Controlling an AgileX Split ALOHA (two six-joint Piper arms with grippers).
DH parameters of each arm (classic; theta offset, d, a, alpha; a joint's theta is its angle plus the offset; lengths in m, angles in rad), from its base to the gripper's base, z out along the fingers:
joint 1: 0 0.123 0 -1.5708
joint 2: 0.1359 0 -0.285 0
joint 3: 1.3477 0 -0.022 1.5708
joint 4: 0 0.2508 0 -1.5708
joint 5: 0 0 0.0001 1.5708
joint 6: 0 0.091 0 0
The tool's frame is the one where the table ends.
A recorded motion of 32 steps. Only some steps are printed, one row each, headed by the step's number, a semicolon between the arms.
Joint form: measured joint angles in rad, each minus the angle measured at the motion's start. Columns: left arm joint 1, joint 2, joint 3, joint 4, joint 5, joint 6; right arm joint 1, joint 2, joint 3, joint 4, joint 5, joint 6.
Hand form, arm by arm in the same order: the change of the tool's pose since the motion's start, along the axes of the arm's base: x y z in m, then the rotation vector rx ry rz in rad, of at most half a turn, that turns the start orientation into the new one. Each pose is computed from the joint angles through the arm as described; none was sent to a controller.
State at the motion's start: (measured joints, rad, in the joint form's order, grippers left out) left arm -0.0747 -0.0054 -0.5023 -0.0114 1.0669 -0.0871; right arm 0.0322 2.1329 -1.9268 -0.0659 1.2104 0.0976
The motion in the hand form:
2: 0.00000 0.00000 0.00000 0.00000 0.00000 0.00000; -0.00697 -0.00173 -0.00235 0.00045 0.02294 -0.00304
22: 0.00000 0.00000 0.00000 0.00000 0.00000 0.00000; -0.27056 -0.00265 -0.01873 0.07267 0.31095 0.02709
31: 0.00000 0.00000 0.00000 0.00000 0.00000 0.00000; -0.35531 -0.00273 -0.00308 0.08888 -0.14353 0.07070
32: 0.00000 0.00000 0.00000 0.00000 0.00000 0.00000; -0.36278 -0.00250 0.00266 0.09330 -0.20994 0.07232
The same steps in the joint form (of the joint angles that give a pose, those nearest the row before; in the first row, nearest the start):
2: 0.0000 0.0000 0.0000 0.0000 0.0000 0.0000; -0.0036 -0.0215 0.0443 0.0013 0.0000 -0.0008
22: 0.0000 0.0000 0.0000 0.0000 0.0000 0.0000; -0.0084 -0.8532 1.1758 0.0897 -0.0148 -0.0600
31: 0.0000 0.0000 0.0000 0.0000 0.0000 0.0000; -0.0085 -1.4021 1.4259 0.1163 -0.1705 -0.0977
32: 0.0000 0.0000 0.0000 0.0000 0.0000 0.0000; -0.0083 -1.4653 1.4282 0.1215 -0.1759 -0.0975

